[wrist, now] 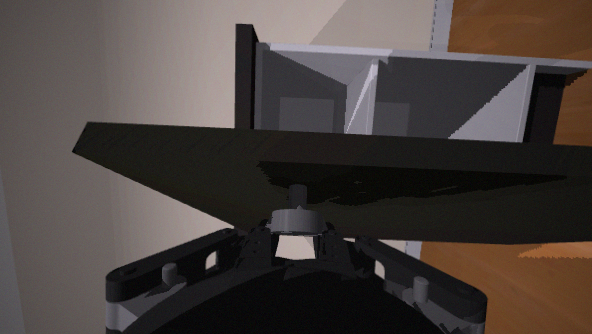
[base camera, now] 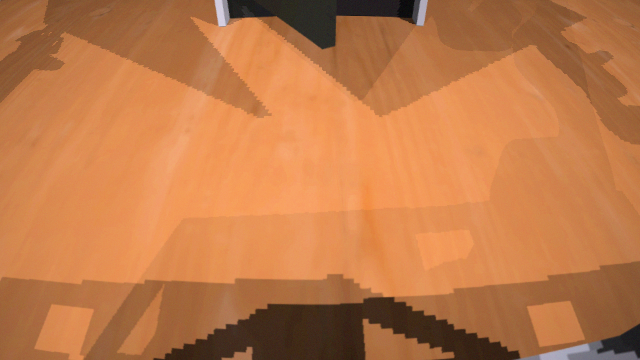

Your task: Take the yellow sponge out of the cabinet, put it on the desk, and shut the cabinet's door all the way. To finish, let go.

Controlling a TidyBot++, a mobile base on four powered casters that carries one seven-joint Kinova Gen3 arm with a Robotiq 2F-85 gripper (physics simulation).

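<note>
The cabinet's dark door stands partly open. In the wrist view it runs across the middle, with the pale grey compartments of the cabinet showing beyond its edge. My gripper is shut on the round grey knob on the door's outer face. The lower part of the compartments is hidden behind the door. The yellow sponge and the desk do not show in either view.
Two white posts stand at the sides of the dark opening at the top of the base view. A wooden floor with shadows lies before it. A beige wall is at the left in the wrist view.
</note>
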